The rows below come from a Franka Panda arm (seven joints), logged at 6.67 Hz.
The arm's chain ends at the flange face. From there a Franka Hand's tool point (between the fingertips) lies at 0.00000 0.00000 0.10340 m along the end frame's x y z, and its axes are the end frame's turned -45 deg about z.
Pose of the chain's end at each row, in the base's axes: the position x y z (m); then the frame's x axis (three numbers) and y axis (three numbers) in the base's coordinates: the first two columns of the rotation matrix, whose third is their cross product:
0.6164 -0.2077 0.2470 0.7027 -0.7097 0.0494 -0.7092 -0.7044 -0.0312
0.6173 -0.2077 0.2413 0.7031 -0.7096 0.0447 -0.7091 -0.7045 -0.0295
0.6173 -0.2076 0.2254 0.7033 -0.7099 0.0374 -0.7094 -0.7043 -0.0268
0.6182 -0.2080 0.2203 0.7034 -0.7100 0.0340 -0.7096 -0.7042 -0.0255
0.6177 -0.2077 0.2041 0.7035 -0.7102 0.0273 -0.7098 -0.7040 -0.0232
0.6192 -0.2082 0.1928 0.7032 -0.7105 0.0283 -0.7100 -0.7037 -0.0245
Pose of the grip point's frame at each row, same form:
0.6223 -0.2091 0.1438 0.9984 -0.0037 0.0570 -0.0046 -0.9999 0.0129
0.6227 -0.2088 0.1381 0.9986 -0.0036 0.0525 -0.0042 -0.9999 0.0107
0.6220 -0.2084 0.1221 0.9989 -0.0040 0.0454 -0.0043 -1.0000 0.0075
0.6225 -0.2086 0.1170 0.9991 -0.0041 0.0421 -0.0044 -1.0000 0.0060
0.6214 -0.2080 0.1008 0.9994 -0.0044 0.0357 -0.0045 -1.0000 0.0029
0.6231 -0.2085 0.0895 0.9993 -0.0048 0.0373 -0.0048 -1.0000 0.0027

